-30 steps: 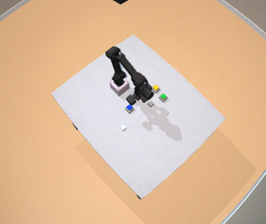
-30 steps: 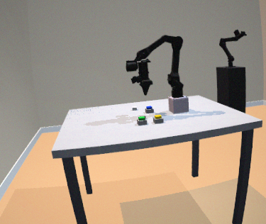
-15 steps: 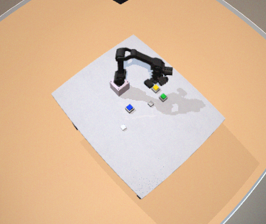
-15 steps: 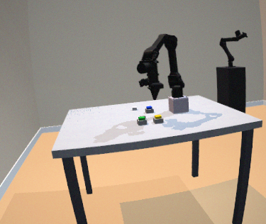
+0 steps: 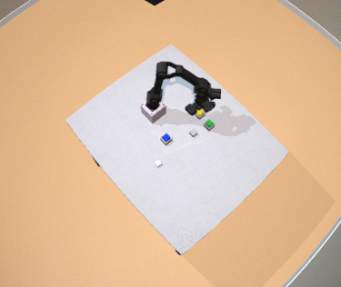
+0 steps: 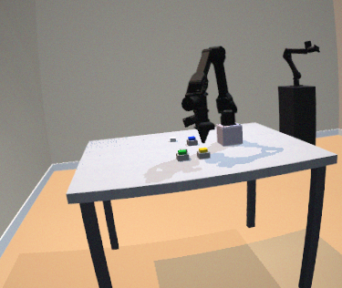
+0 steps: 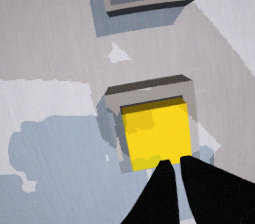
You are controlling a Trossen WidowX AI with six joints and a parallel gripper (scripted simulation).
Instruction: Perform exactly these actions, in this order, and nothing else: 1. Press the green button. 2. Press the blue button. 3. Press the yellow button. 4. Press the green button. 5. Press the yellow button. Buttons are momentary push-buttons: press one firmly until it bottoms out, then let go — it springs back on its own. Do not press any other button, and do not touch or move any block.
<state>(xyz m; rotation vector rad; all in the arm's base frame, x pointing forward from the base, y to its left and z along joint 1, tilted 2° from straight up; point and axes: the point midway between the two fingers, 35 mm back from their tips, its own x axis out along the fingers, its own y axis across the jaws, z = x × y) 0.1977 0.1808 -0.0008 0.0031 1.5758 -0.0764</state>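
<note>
Right now the yellow button is 3 cm below my gripper tip. Also, from my gripper tip: small grey block 6 cm ahead, 11 cm to the right, 5 cm below; blue button 2 cm behind, 25 cm to the right, 3 cm below; green button 9 cm ahead, 1 cm to the right, 3 cm below.
</note>
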